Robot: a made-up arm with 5 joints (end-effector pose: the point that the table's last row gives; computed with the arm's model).
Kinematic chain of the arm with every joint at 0, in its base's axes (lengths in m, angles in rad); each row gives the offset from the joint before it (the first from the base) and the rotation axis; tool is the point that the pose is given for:
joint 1: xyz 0 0 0.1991 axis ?
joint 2: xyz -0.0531 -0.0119 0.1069 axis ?
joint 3: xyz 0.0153 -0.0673 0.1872 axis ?
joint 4: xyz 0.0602 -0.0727 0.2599 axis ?
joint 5: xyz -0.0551 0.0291 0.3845 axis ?
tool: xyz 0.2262 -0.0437 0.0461
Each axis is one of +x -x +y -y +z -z.
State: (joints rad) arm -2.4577 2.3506 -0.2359 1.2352 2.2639
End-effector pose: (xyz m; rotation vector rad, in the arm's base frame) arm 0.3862 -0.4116 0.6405 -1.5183 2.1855 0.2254
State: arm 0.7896 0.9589 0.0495 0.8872 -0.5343
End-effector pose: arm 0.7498 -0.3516 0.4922 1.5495 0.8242 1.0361
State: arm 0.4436 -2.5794 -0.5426 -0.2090 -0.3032
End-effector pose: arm -0.8690 -0.1289 -0.0264 0.6741 -2.0754 -0.2814
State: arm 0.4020 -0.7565 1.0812 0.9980 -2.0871
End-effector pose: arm -0.7714 -0.0955 0.4177 0.9133 -0.5914 1.7041
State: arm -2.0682 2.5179 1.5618 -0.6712 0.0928
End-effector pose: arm 0.7194 0.2966 0.3410 -2.1953 -0.0133 -1.4175
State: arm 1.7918 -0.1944 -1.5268 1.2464 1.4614
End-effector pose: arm 0.6104 -0.4074 0.1410 1.0813 -1.1408 1.1158
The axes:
joint 1: +x
joint 2: +y
joint 3: -y
joint 4: +z
joint 5: -x

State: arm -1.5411 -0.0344 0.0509 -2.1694 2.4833
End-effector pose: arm -0.0588 0.9196 0.5716 1.2480 -1.0915 2.2680
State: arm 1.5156 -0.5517 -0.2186 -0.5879 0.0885
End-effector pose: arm -0.1792 -1.0073 -0.0010 1.4672 0.2132 -0.7014
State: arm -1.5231 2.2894 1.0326 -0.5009 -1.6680
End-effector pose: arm 0.7081 -0.0496 0.4421 -0.1905 -0.4615 -1.2141
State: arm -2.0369 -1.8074 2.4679 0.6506 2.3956
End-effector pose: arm 0.2819 -0.2975 0.3204 1.6901 -2.2467 -0.9257
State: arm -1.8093 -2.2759 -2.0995 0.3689 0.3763
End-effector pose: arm -0.1145 0.7274 0.1099 -2.1818 0.1361 0.4843
